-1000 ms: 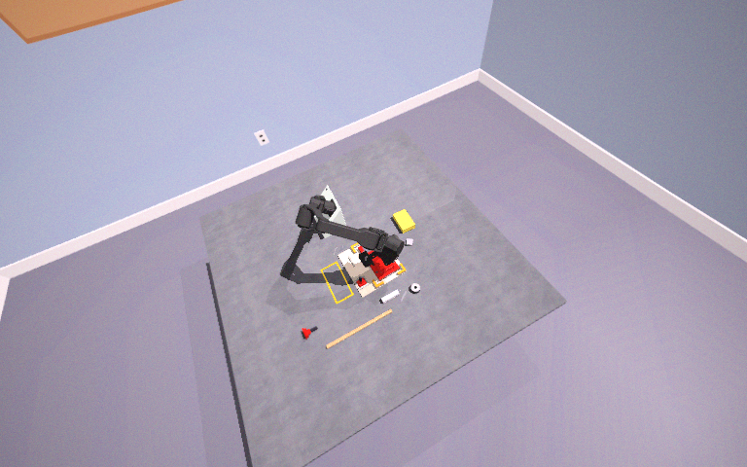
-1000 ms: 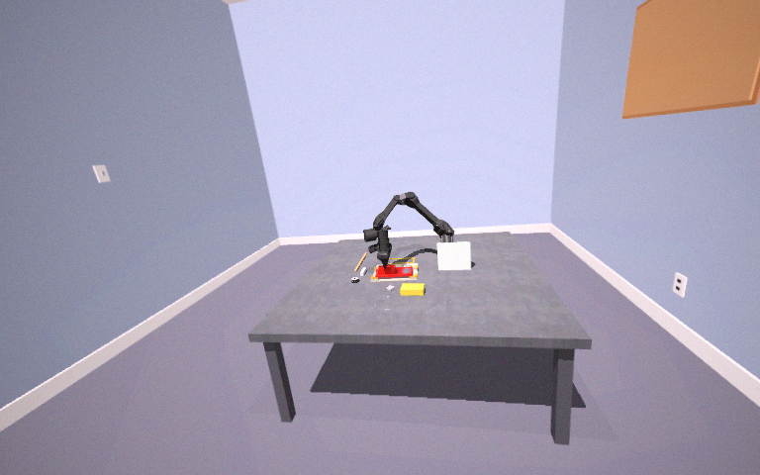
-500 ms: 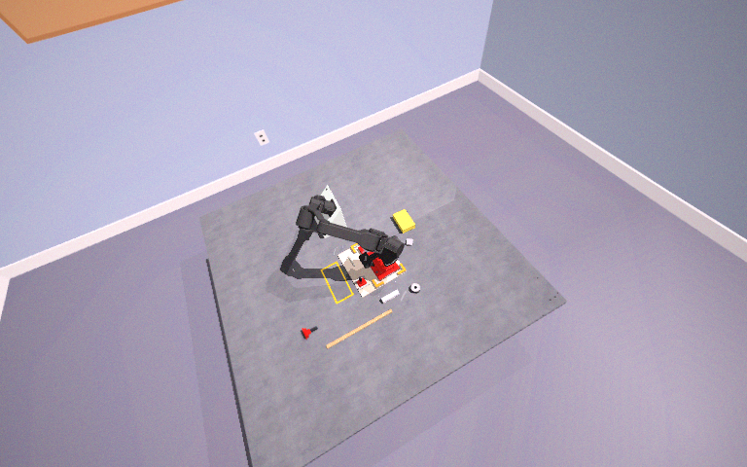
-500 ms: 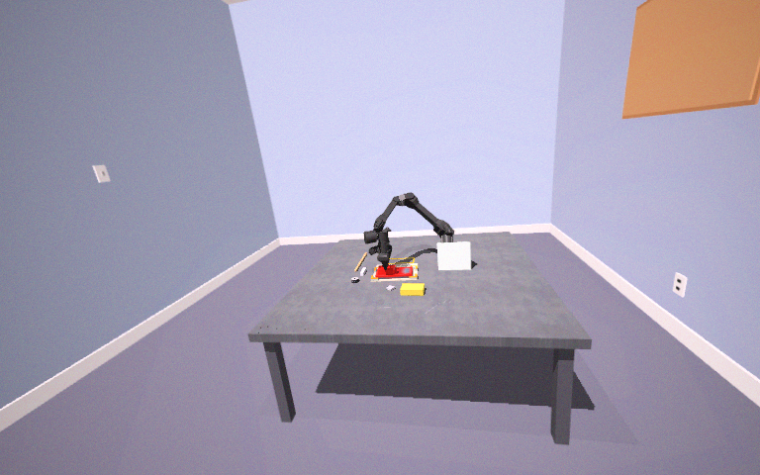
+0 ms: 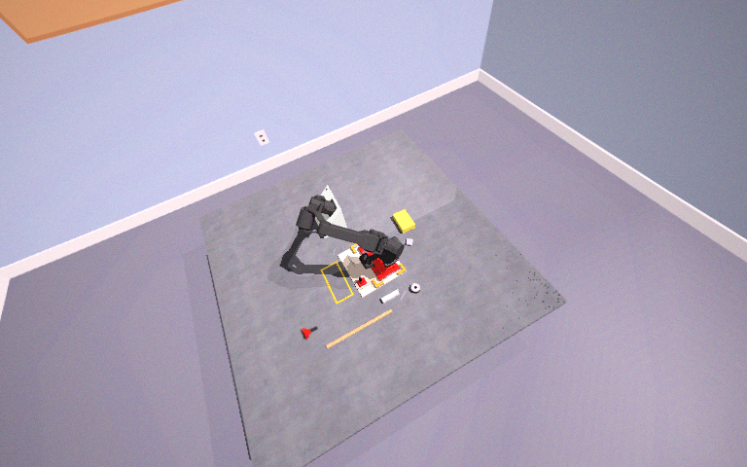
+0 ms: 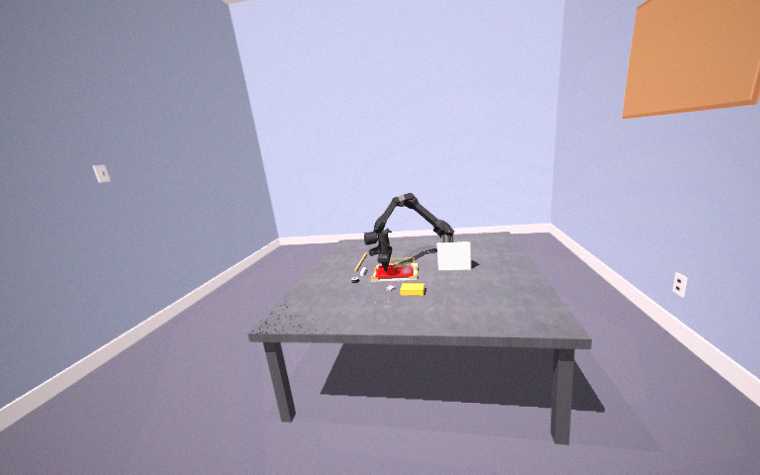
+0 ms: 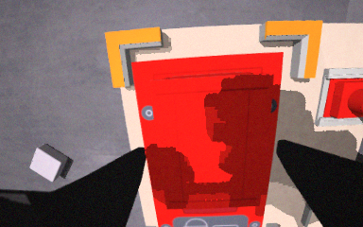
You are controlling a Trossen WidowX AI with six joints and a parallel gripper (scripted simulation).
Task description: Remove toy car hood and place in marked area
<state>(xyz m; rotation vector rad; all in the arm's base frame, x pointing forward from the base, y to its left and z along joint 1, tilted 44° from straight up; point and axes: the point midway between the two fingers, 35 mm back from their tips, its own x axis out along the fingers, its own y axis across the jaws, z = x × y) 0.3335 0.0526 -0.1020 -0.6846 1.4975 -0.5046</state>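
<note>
My gripper tip is now 10 mm above the red hood. Also, from my gripper tip: white cylinder (150 mm ahead, 40 mm to the right, 40 mm below); grey socket (130 mm to the right, 30 mm ahead, 10 mm below); yellow block (190 mm to the left, 170 mm behind, 30 mm below).
</note>
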